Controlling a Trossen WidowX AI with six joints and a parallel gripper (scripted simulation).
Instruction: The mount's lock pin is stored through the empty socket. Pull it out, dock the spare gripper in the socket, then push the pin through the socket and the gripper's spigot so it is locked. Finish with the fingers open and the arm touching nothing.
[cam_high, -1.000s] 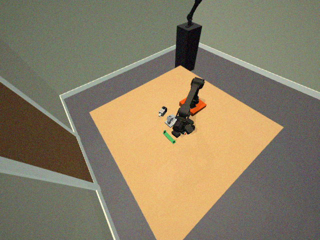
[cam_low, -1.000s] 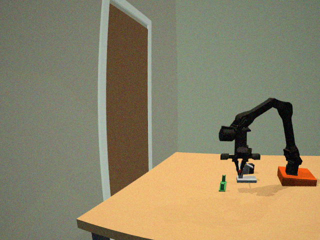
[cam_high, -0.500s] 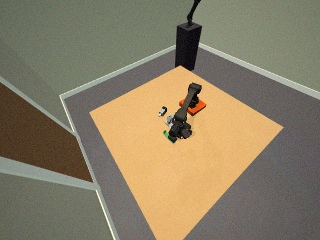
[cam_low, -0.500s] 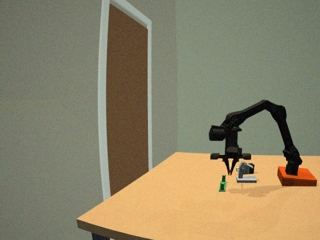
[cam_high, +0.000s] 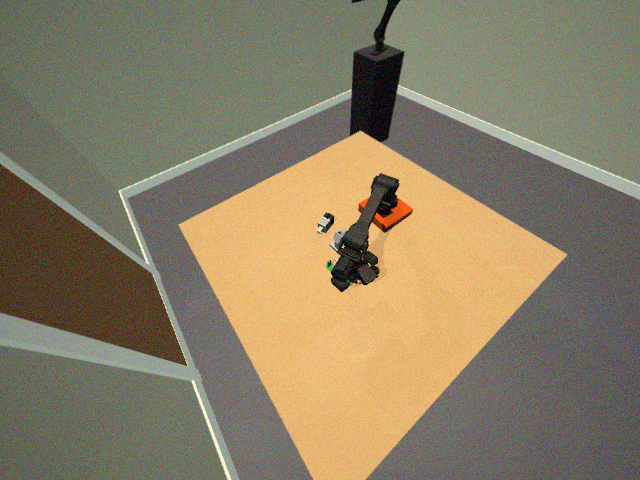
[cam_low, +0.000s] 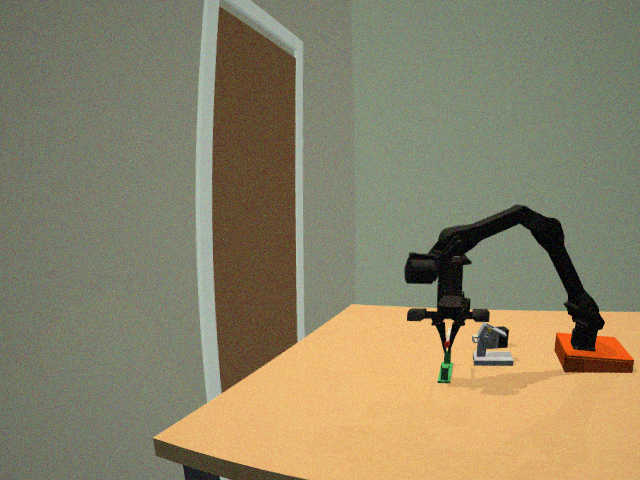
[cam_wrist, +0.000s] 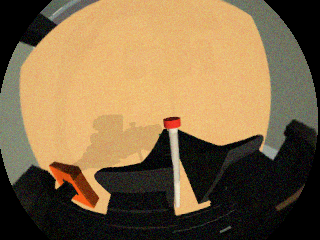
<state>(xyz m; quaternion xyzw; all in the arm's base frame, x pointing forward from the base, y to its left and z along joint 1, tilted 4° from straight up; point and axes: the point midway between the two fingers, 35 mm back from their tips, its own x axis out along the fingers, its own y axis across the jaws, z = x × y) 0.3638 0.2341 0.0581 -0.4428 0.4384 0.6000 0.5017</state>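
Now: gripper tip 1 cm short of the green bracket, 10 cm to the left of it and 7 cm above it. Also, from my gripper tip: spare gripper: 8 cm behind, 36 cm to the right, 6 cm below; then grey mount: 9 cm behind, 22 cm to the right, 4 cm below.
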